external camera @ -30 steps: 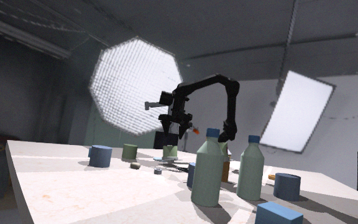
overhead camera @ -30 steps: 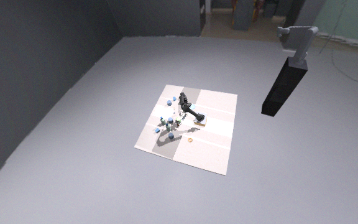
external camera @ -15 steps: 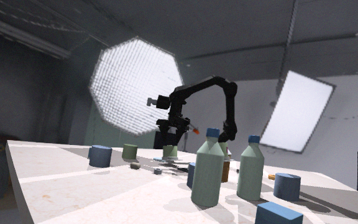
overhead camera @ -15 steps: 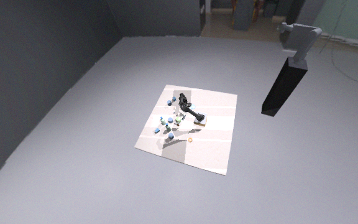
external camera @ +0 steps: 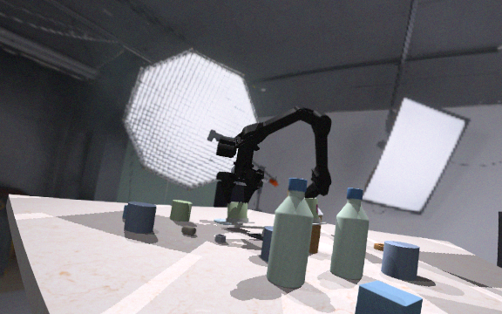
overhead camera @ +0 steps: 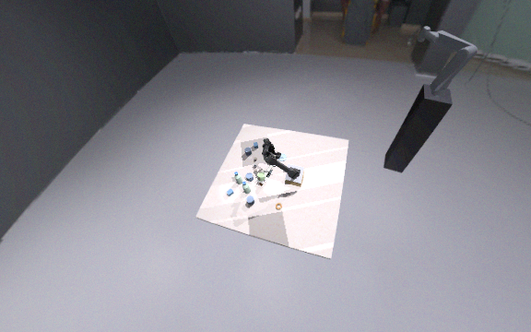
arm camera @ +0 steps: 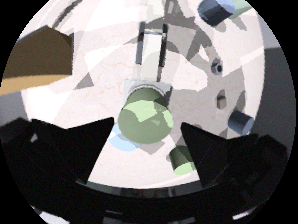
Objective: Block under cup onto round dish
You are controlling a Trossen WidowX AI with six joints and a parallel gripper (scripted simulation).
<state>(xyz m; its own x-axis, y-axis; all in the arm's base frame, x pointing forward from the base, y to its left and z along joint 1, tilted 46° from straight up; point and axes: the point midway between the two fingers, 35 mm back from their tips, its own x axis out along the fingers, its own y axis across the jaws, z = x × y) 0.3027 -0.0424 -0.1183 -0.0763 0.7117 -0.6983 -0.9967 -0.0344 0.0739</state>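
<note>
Right now the pale teal block is 1 cm to the left of my gripper tip and 5 cm below it. The rest, counted from my gripper tip: flat grey balance 1 cm ahead, 14 cm to the left, 6 cm below; then grey ring 17 cm ahead, 11 cm to the left, 8 cm below; then round light blue dish 6 cm behind, 10 cm to the right, 8 cm below.
</note>
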